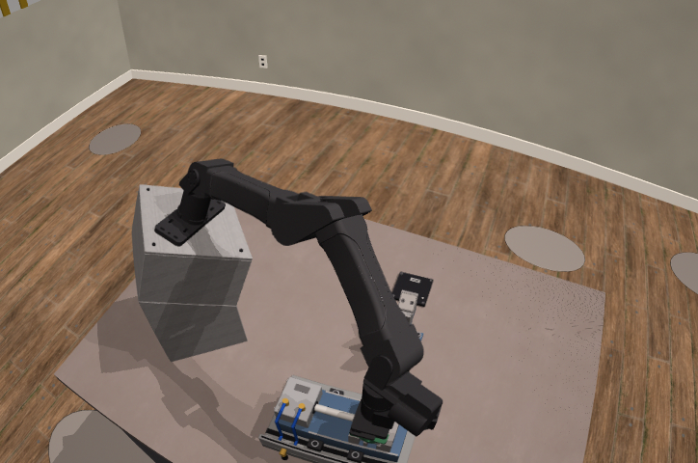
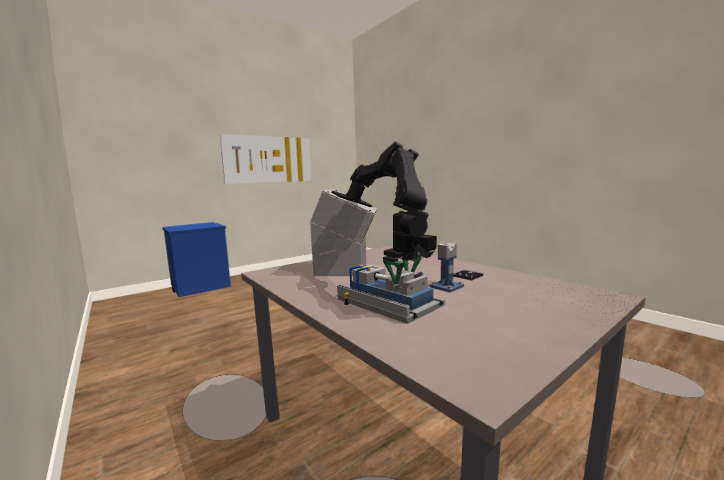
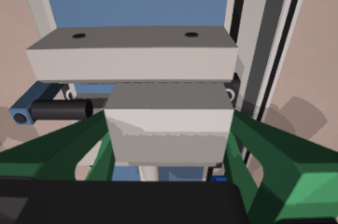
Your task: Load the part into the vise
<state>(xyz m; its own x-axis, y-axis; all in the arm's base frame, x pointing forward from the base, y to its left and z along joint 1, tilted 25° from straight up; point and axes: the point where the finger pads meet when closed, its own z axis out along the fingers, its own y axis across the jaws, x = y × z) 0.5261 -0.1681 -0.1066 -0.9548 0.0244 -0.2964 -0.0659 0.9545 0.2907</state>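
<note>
My gripper is now right at the part. Round my hand: work stop rod (60 mm to the left, 10 mm below); then air cylinder (160 mm behind, 20 mm below, 10 mm to the left); then piston rod (80 mm behind, 20 mm below, 10 mm to the left).
</note>
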